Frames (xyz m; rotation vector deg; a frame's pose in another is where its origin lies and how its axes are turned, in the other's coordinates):
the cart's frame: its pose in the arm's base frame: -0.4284 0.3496 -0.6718 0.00 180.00 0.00
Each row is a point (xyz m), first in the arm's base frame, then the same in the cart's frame.
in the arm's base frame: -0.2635 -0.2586 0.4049
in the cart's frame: -0.1649 -0.6082 -1.0767
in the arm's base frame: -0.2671 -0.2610 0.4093
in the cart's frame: -0.1613 -0.6106 -1.0811
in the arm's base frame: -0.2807 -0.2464 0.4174
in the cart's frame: -0.1477 -0.5960 -1.0892
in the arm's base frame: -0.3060 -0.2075 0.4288
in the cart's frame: -0.1224 -0.5571 -1.1006
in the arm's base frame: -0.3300 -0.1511 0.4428
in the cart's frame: -0.0984 -0.5007 -1.1146
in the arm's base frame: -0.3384 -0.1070 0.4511
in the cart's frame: -0.0900 -0.4566 -1.1229
